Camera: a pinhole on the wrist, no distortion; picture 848 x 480 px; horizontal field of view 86.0 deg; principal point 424.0 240.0 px. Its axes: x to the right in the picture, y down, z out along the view. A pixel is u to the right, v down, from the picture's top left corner.
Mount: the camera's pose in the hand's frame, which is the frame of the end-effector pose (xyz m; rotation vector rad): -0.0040 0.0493 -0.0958 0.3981 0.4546 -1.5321
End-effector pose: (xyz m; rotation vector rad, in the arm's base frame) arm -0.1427 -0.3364 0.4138 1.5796 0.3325 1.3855
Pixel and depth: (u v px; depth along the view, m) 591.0 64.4 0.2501
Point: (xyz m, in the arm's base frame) -0.0478 -0.3616 0.2408
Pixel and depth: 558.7 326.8 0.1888
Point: -0.0639 -0.2787 0.3653
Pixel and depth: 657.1 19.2 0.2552
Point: -0.0558 -0.3570 0.1939
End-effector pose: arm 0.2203 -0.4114 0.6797 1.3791 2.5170 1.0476
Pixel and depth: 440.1 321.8 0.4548
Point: 0.1307 -0.2633 0.3669
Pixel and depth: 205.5 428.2 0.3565
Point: 0.2473 -0.1318 0.5019
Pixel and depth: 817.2 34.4 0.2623
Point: 0.0946 -0.5943 0.4707
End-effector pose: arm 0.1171 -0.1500 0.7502 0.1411 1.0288 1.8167
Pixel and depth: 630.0 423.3 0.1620
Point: 0.1542 -0.0827 0.6619
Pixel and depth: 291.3 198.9 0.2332
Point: 0.2062 -0.0803 0.8346
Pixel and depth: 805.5 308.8 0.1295
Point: 0.1642 -0.1445 0.6403
